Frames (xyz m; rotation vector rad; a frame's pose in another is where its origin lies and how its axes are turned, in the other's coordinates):
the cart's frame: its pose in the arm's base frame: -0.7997 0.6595 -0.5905 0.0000 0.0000 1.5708
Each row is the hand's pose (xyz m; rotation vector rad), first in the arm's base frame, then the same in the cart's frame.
Working: the arm's base frame: its pose in the cart's frame: -0.6595 -0.7997 0.5905 0.0000 0.0000 -1.5708

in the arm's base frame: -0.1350 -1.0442 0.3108 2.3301 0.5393 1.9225
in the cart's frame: -1.7037 -0.6647 0.9013 1.6203 -1.0112 1.0223
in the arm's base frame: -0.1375 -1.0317 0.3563 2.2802 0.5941 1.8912
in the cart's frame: -1.6912 -0.6622 0.9468 1.6351 -0.9592 0.9724
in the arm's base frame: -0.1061 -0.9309 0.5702 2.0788 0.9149 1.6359
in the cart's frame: -1.5904 -0.6936 1.1607 1.7807 -0.6923 0.6851
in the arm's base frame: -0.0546 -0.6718 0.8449 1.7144 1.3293 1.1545
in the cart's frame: -1.3313 -0.7451 1.4354 1.9528 -0.2471 0.1793
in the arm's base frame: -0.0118 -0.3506 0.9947 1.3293 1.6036 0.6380
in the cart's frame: -1.0101 -0.7879 1.5852 2.0307 0.1899 -0.3465
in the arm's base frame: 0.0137 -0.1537 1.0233 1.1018 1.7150 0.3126
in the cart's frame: -0.8132 -0.8134 1.6138 2.0438 0.4449 -0.6694
